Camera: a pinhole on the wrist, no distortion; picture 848 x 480 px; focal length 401.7 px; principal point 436.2 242.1 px. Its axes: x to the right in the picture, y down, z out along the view. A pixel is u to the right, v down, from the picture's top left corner.
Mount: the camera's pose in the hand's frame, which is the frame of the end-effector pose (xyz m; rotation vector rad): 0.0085 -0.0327 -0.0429 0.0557 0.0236 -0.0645
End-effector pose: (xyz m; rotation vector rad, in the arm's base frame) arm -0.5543 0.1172 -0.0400 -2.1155 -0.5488 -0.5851
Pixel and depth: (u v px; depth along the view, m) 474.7 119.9 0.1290
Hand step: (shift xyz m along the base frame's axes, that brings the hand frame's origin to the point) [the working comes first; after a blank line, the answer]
In the camera's frame: 0.0124 -0.0392 0.1290

-0.0114 0.1155 0.0175
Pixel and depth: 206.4 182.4 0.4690
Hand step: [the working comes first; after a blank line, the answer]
In the camera's frame: -0.2683 -0.0697 0.4690

-0.1753 0.3691 -0.3052
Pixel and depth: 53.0 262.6 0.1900
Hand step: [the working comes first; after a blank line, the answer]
In the camera's frame: -0.1812 0.0097 0.1900

-0.1139 0.1081 -0.1642
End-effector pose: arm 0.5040 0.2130 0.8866 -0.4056 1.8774 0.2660
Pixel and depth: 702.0 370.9 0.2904
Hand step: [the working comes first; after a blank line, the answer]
In the camera's frame: 0.1922 0.0931 0.2904

0.1371 0.0903 -0.2834
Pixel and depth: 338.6 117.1 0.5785
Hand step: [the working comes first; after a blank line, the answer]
In the camera's frame: -0.1406 -0.1800 0.5785

0.5909 0.0021 -0.0499
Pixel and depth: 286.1 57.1 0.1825
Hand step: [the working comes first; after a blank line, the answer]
In the camera's frame: -0.0682 -0.0840 0.1825

0.1856 -0.0517 0.0137
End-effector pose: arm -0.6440 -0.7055 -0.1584 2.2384 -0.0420 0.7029
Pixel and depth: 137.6 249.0 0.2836
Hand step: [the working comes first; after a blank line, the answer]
In the camera's frame: -0.2108 0.0049 0.2836

-0.0418 -0.1845 -0.2524
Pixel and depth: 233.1 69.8 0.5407
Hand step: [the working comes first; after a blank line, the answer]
In the camera's frame: -0.2734 -0.2319 0.5407

0.0729 -0.1946 -0.5883
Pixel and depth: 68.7 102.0 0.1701
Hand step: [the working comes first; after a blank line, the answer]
In the camera's frame: -0.1556 -0.0593 0.1701

-0.0418 -0.0512 -0.2046
